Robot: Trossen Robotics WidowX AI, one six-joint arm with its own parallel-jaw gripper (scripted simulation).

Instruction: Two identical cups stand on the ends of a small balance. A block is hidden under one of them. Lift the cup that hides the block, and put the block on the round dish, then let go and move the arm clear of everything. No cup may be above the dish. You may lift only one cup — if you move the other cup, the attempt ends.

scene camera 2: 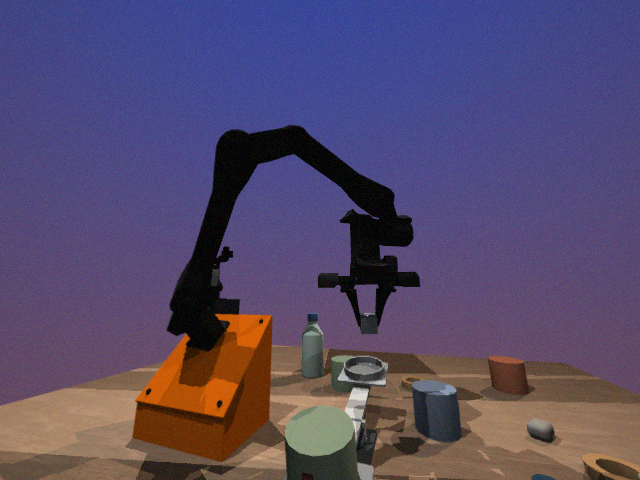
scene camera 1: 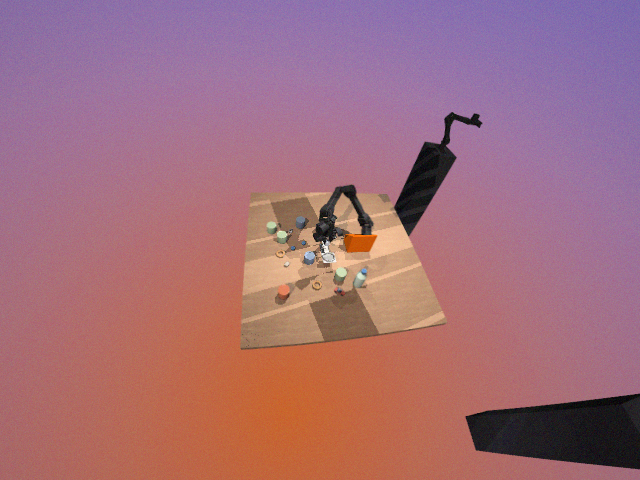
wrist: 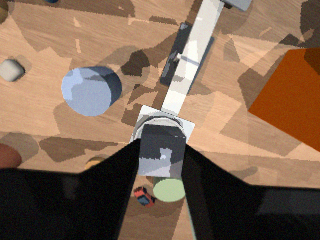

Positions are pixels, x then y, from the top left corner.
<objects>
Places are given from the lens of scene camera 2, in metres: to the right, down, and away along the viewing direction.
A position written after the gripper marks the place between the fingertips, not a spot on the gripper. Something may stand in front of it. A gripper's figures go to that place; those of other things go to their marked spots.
gripper [scene camera 2: 368,326]: 0.09, 0.16, 0.45
bottle [scene camera 2: 312,338]: -0.02, 0.28, 0.68
red-brown cylinder [scene camera 2: 508,375]: 0.43, 0.31, 0.54
</objects>
